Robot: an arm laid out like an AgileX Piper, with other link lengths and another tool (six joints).
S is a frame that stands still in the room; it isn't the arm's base.
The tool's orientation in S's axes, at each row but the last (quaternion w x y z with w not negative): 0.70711 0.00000 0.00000 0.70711; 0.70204 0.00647 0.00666 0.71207; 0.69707 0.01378 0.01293 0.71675; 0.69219 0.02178 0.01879 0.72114; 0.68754 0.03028 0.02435 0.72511; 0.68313 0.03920 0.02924 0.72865; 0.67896 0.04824 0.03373 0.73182
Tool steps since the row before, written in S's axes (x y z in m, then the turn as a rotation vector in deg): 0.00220 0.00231 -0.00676 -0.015 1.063 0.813; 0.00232 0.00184 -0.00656 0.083 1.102 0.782; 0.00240 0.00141 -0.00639 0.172 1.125 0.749; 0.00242 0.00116 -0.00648 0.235 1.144 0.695; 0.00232 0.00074 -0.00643 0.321 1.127 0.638; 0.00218 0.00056 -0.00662 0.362 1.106 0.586; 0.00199 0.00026 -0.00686 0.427 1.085 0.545
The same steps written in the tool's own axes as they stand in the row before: 0.00231 -0.00220 -0.00676 1.063 0.015 0.813; 0.00181 -0.00247 -0.00652 1.101 -0.084 0.784; 0.00133 -0.00268 -0.00630 1.121 -0.175 0.754; 0.00103 -0.00283 -0.00633 1.137 -0.242 0.704; 0.00055 -0.00284 -0.00624 1.115 -0.331 0.654; 0.00031 -0.00284 -0.00638 1.091 -0.375 0.606; -0.00006 -0.00278 -0.00659 1.064 -0.443 0.573
